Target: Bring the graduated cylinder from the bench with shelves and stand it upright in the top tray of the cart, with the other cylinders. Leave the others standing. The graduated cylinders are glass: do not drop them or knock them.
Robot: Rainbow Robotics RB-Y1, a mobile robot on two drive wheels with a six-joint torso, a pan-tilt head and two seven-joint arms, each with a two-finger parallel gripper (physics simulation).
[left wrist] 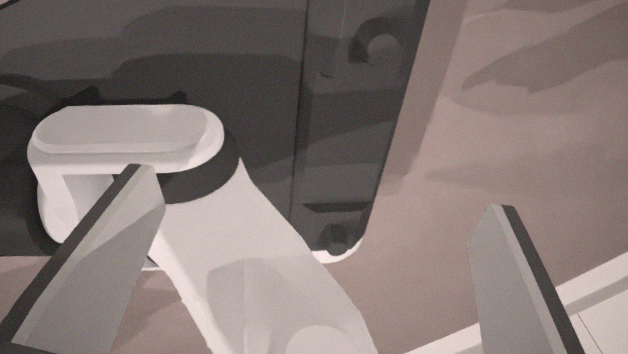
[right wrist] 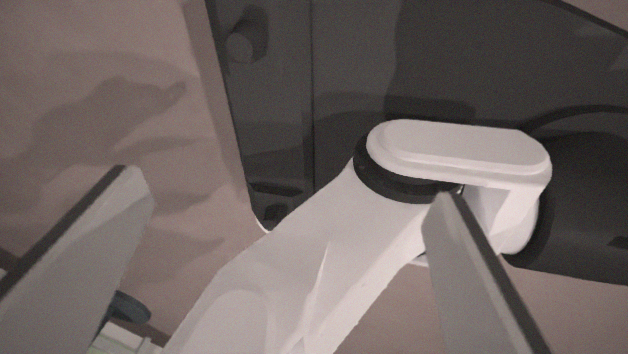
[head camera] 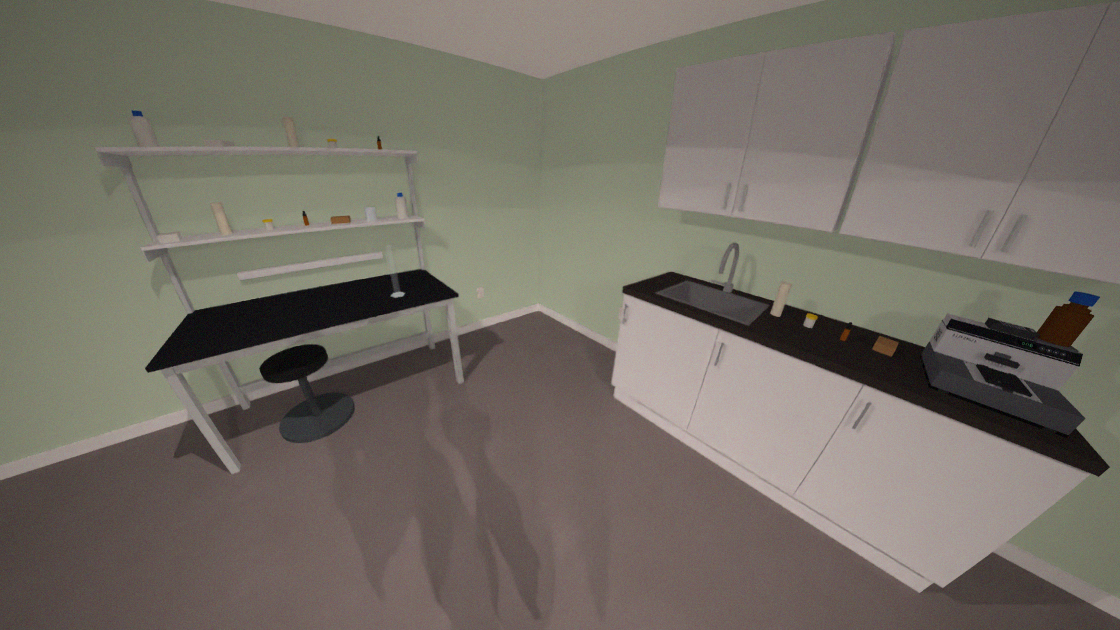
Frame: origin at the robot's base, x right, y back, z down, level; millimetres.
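Seen in the pictures: left gripper, between the fingertips: (left wrist: 317,206); right gripper, between the fingertips: (right wrist: 290,197).
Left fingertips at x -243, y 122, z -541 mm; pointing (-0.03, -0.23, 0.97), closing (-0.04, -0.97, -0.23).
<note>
A point is followed by its place in that frame.
A clear graduated cylinder (head camera: 394,274) {y -1666, x -1020, z -913 mm} stands upright near the right end of the black-topped bench with shelves (head camera: 313,309), at the left of the head view. The cart and the other cylinders do not show in these views. My left gripper (left wrist: 317,206) {y 122, x -243, z -541 mm} is open, with bare floor and parts of my own arm and base behind its fingers. My right gripper (right wrist: 290,197) {y 153, x 233, z -537 mm} is open too, with my arm and base behind its fingers. Both grippers are far from the cylinder, and neither shows in the head view.
A black stool (head camera: 294,364) stands at the bench's front. Bottles and small jars stand on the two shelves (head camera: 258,150) {y -1753, x -1834, z -1706 mm}. At the right is a white counter (head camera: 751,391) {y -928, x 1005, z -609 mm} with a sink (head camera: 708,301) {y -1568, x 1035, z -825 mm}, a tap, small containers and a grey machine (head camera: 1002,368) {y -537, x 1704, z -1008 mm}, under wall cabinets (head camera: 783,133) {y -1304, x 1053, z -1778 mm}.
</note>
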